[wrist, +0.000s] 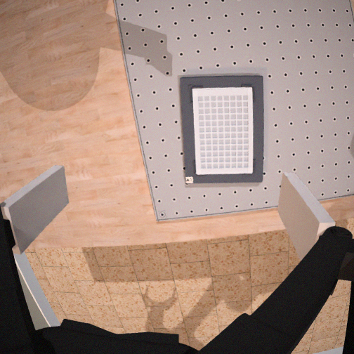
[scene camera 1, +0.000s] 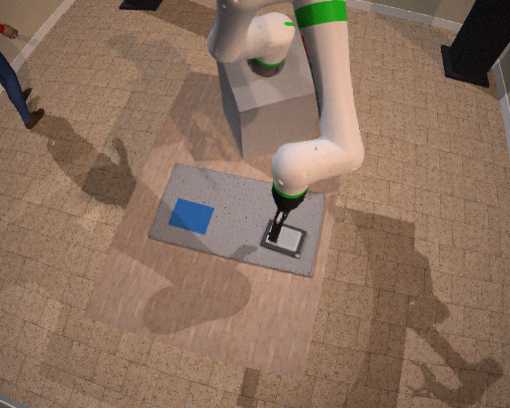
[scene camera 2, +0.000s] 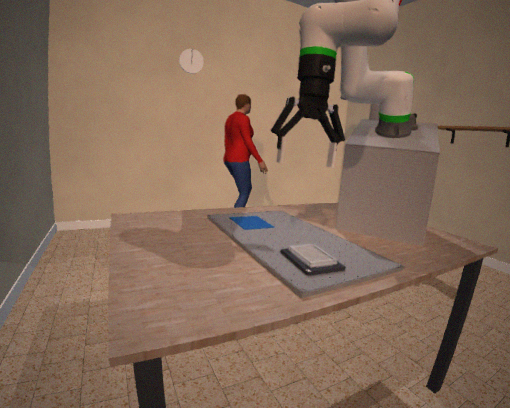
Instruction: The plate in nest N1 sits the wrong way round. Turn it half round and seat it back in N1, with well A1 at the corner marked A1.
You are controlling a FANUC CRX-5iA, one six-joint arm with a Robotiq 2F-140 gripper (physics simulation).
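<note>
The white well plate [scene camera 1: 291,239] [scene camera 2: 313,254] [wrist: 223,131] lies flat in the dark nest N1 [scene camera 1: 303,242] [scene camera 2: 312,270] [wrist: 258,130], its sides in line with the nest's. In the wrist view the small A1 label [wrist: 189,180] is at the nest's lower left corner. The plate's own well A1 cannot be told at this size. My gripper [scene camera 1: 274,239] [scene camera 2: 305,158] [wrist: 168,188] is wide open and empty, pointing down, high above the board. In scene camera 1 its fingers cover part of the nest and plate. In the wrist view the plate shows beyond the fingertips, not between them.
The grey perforated board [scene camera 1: 230,200] [scene camera 2: 360,255] [wrist: 300,150] lies on the wooden table [scene camera 1: 210,300] [scene camera 2: 175,305] [wrist: 95,150]. A flat blue rectangle [scene camera 1: 191,216] [scene camera 2: 251,222] is at its other end. The arm's grey pedestal [scene camera 1: 275,125] [scene camera 2: 387,190] stands behind the board. A person [scene camera 2: 240,140] stands beyond the table.
</note>
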